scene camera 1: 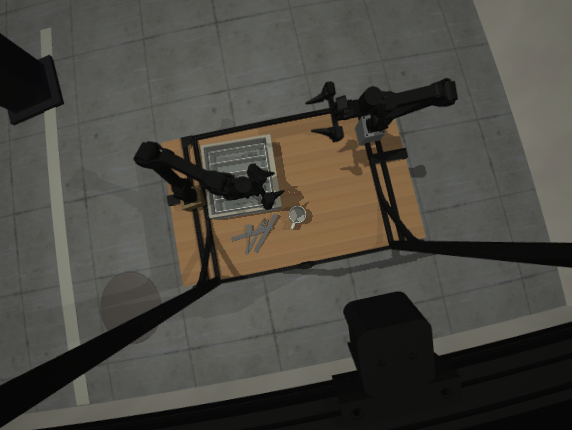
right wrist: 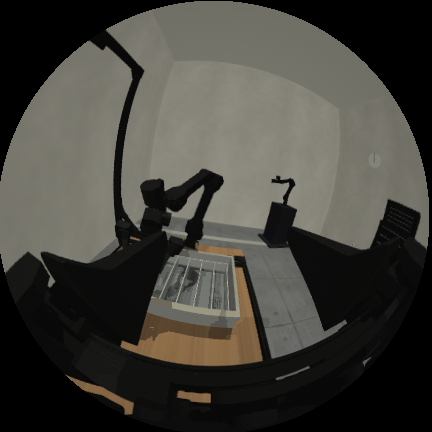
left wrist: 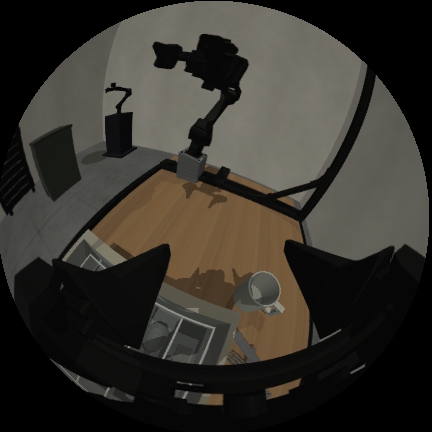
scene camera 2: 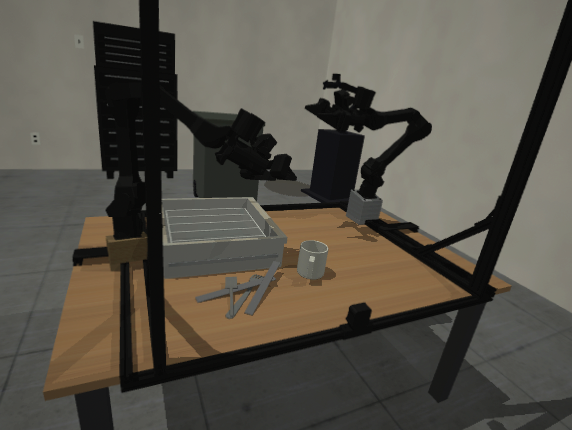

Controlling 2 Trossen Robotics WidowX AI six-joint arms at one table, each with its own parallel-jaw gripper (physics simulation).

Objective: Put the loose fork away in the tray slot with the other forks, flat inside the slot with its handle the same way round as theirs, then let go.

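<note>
The loose fork (scene camera 1: 265,223) (scene camera 2: 257,278) (left wrist: 234,357) lies on the table in front of the tray, crossed with other flat grey pieces. Its tines point towards the tray and part of it is covered. The grey tray (scene camera 1: 272,155) (scene camera 2: 225,257) (right wrist: 200,316) has long slots. In the right wrist view, thin utensils (right wrist: 217,295) lie in a slot near its right side; their handle direction is unclear. My left gripper (scene camera 1: 278,182) (scene camera 2: 285,177) (left wrist: 228,248) is open and empty, above the tray's right edge. My right gripper (scene camera 1: 309,117) (scene camera 2: 312,110) (right wrist: 228,235) is open and empty, high at the back right.
A pale mug (scene camera 1: 297,215) (scene camera 2: 312,260) (left wrist: 257,292) stands right of the fork, near the tray's corner. A long flat strip (scene camera 1: 267,233) (scene camera 2: 262,290) lies beside the fork, and another strip (scene camera 2: 212,296) crosses it. Black frame bars edge the table.
</note>
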